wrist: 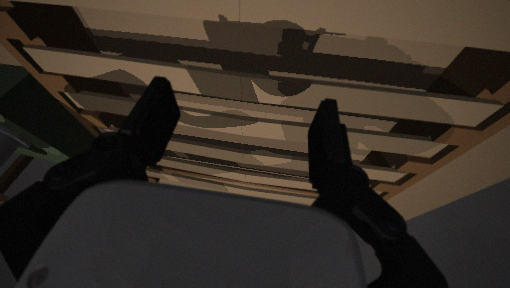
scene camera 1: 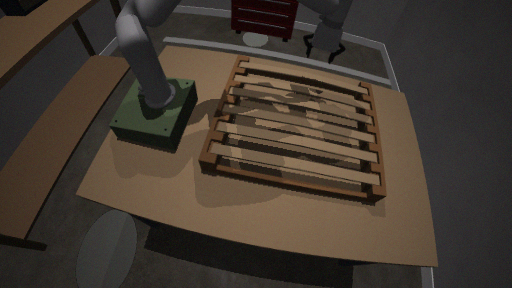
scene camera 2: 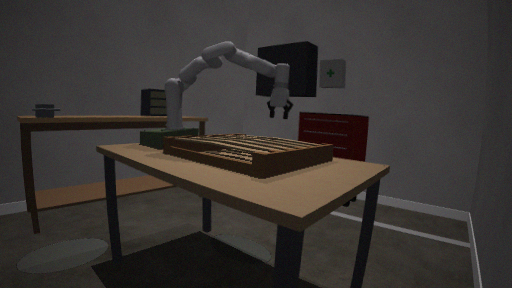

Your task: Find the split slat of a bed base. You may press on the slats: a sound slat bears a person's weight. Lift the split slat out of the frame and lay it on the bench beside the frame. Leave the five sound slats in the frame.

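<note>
The brown bed frame (scene camera 1: 376, 192) (scene camera 2: 295, 160) lies flat on the bench (scene camera 1: 300, 220) (scene camera 2: 225, 186). Several pale slats run across it, with both ends in the side rails' notches; the nearest slat (scene camera 1: 300, 164) shows in scene camera 1. All look in place. Patchy shadows cover them, and I cannot tell which is split. In the wrist view a thin line crosses a slat (wrist: 350, 95) and the bench (wrist: 425, 20) behind it alike. My gripper (scene camera 1: 319, 59) (scene camera 2: 278, 118) (wrist: 244, 105) is open and empty, pointing down high above the slats, touching nothing.
The arm stands on a green base (scene camera 1: 140, 122) (scene camera 2: 152, 138) left of the frame. A side table (scene camera 2: 110, 119) stands behind the bench. A red drawer cabinet (scene camera 1: 264, 17) (scene camera 2: 332, 131) stands beyond it, and a dark wall cabinet (scene camera 2: 302, 70) hangs behind the arm.
</note>
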